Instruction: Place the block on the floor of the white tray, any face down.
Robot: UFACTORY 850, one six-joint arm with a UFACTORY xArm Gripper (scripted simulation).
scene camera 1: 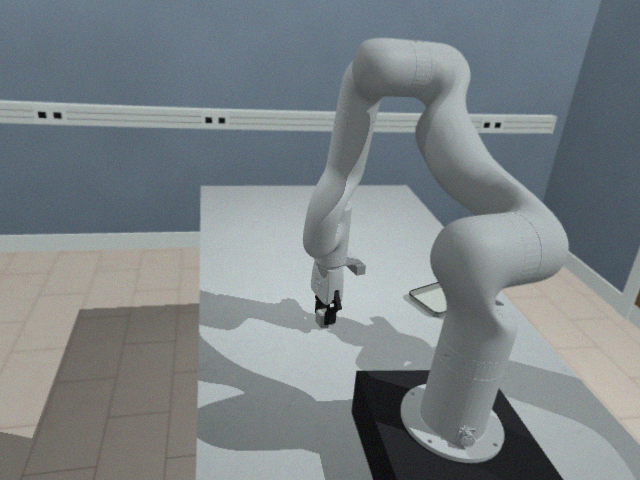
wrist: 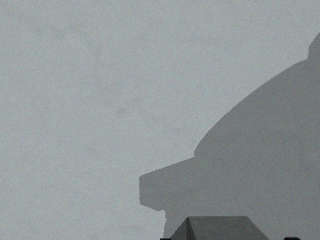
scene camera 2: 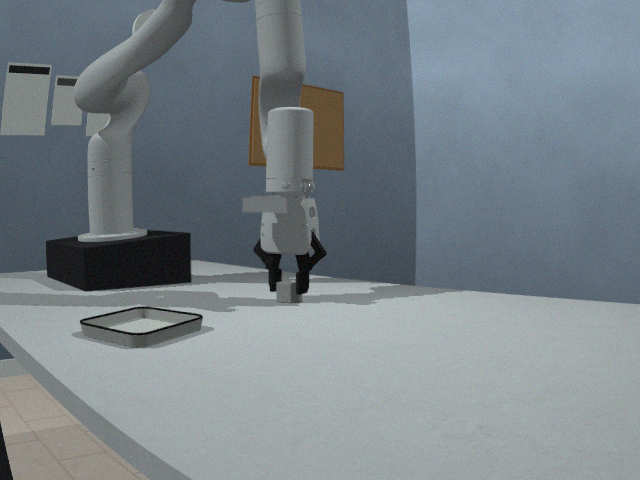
Labels:
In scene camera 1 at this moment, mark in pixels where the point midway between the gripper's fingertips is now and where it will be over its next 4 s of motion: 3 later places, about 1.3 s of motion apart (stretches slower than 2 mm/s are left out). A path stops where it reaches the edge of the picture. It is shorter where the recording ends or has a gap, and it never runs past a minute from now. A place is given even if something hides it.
My gripper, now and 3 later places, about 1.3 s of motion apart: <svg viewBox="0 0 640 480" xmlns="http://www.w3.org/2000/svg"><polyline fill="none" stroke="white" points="325,318 325,312 390,293 445,285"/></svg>

